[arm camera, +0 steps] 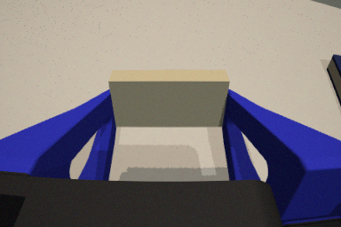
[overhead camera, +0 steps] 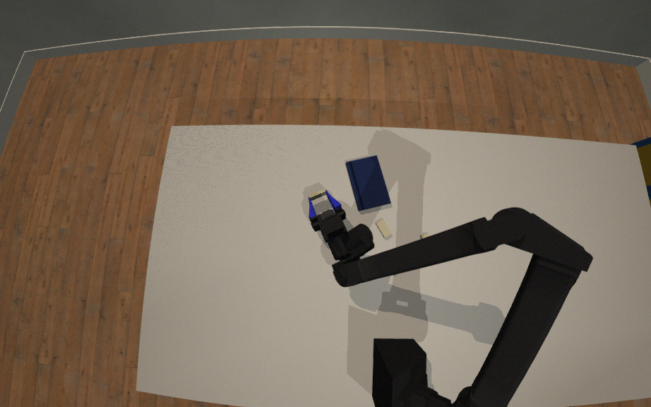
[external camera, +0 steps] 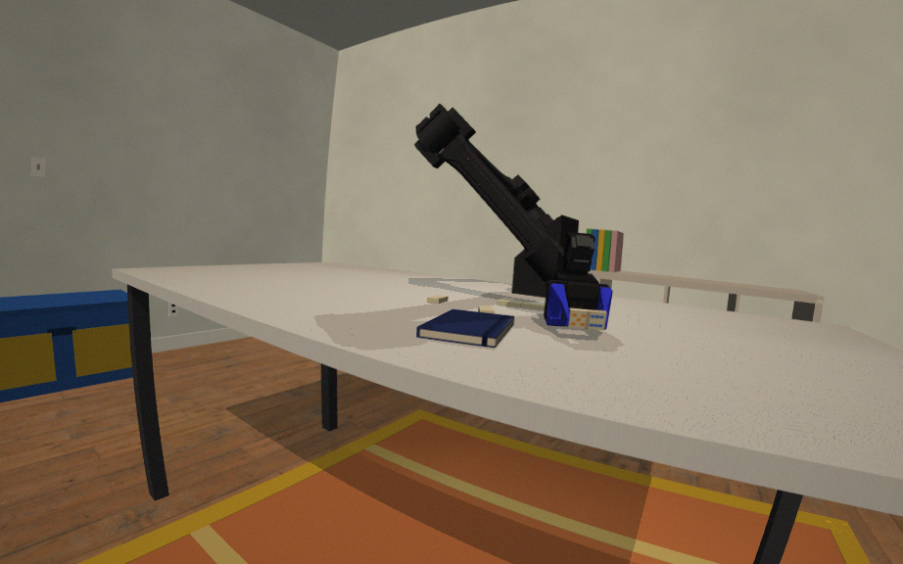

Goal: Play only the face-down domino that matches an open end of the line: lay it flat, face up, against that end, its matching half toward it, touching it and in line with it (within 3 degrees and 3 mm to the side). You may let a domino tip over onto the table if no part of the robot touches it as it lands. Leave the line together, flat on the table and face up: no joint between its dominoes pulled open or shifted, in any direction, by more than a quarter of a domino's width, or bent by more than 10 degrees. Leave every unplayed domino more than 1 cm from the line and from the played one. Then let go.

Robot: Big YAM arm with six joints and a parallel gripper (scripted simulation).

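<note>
Now: the domino right at my hand. Also, from my hand: dark blue book: 30 mm ahead, 160 mm to the right, 20 mm below.
</note>
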